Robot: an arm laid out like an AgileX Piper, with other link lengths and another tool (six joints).
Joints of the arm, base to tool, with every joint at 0 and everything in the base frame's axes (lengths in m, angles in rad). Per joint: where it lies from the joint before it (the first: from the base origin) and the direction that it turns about. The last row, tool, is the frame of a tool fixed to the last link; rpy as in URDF.
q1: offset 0 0 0.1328 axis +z
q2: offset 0 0 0 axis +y
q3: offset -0.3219 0 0.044 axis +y
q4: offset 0.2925 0 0.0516 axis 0.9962 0 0.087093
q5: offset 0 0 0 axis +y
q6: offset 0.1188 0 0.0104 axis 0.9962 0 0.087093
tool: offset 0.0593 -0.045 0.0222 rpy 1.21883 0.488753 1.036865
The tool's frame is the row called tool.
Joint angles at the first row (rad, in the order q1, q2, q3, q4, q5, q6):
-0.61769 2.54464 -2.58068 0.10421 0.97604 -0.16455
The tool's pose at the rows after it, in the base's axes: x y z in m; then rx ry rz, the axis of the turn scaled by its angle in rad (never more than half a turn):
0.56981, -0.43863, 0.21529, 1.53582, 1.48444, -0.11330
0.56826, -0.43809, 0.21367, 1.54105, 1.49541, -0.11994
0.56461, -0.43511, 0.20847, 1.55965, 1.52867, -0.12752
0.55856, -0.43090, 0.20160, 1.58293, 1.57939, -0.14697
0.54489, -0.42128, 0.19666, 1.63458, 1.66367, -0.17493
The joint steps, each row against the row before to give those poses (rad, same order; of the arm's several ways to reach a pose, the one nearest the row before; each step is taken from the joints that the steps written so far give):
-0.00007 0.00094 -0.00013 -0.00125 0.00006 0.00384
0.00000 -0.00004 0.00009 -0.00421 0.01259 0.00091
0.00000 0.00024 0.00013 -0.00083 0.03784 -0.00001
0.00090 0.00005 -0.00012 -0.00867 0.05649 0.00002
0.00094 -0.01136 0.00005 -0.00928 0.11188 0.00775

